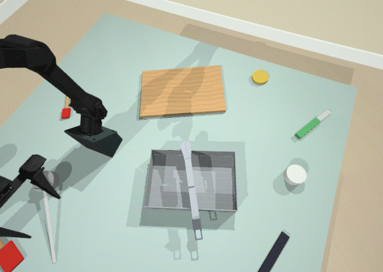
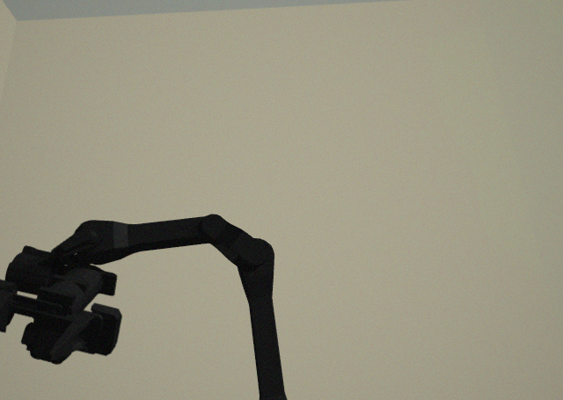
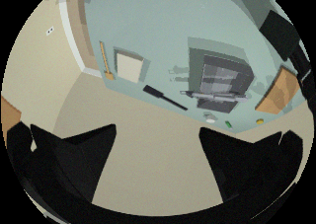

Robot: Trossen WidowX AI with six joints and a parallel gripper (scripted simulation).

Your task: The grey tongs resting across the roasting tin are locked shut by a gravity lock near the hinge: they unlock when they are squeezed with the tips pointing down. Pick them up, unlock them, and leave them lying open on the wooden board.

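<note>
Now: the roasting tin 29 cm below my gripper tip, 24 cm to the left of it and 21 cm ahead of it. Round my gripper tip: red-headed tool 43 cm behind, 34 cm to the left, 31 cm below; dark bar 50 cm ahead, 32 cm below, 3 cm to the left; wooden board 59 cm to the left, 31 cm below, 1 cm ahead.
</note>
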